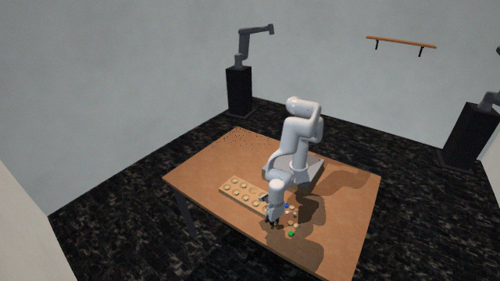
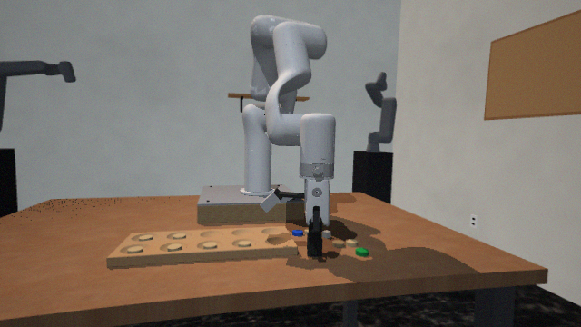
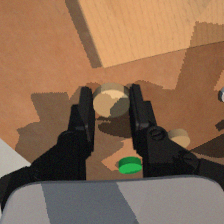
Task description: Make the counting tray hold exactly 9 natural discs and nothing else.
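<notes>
My gripper is now 14 cm past the blue disc, 1 cm to the right of it and 2 cm above it. The rest, counted from my hand: green disc (2 cm ahead, 11 cm to the left, 2 cm below); small white disc (10 cm behind, 4 cm to the left, 2 cm below); cube (11 cm behind, 8 cm to the left, 2 cm below).
</notes>
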